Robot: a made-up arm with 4 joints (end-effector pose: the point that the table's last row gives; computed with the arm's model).
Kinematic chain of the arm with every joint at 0, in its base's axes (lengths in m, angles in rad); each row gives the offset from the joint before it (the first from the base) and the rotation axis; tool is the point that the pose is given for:
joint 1: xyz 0 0 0.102 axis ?
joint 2: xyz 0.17 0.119 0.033 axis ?
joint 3: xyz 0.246 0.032 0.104 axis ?
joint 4: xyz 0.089 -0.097 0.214 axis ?
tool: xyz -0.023 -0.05 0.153
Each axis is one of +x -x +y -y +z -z.
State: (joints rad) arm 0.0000 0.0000 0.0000 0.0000
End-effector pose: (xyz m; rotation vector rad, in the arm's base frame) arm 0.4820 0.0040 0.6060 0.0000 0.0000 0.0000
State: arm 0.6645 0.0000 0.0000 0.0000
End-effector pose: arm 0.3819 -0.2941 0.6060 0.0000 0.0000 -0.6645
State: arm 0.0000 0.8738 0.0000 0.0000
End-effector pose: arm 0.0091 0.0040 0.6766 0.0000 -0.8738 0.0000
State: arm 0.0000 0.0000 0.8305 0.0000
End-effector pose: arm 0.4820 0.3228 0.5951 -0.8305 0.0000 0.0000
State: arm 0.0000 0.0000 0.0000 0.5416
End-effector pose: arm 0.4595 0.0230 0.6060 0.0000 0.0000 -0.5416
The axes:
joint 1: -z
joint 2: -y
joint 3: -x
joint 4: -z

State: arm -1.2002 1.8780 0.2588 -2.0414
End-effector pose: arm -0.2907 -0.3251 0.3607 -1.1891 -2.0984 1.7706
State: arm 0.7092 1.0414 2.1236 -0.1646
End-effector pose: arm 0.5793 0.2173 0.4313 -2.1044 0.2691 -1.4193
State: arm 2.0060 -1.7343 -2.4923 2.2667
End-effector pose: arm 0.0098 0.0999 -0.1369 -1.2737 -0.7090 -0.4707
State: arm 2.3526 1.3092 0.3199 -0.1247
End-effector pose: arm 0.2505 0.0755 0.5717 -1.6520 -0.2075 -2.0213
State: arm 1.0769 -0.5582 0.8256 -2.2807
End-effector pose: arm 0.6619 -0.4589 0.2799 0.6609 0.8050 1.3326
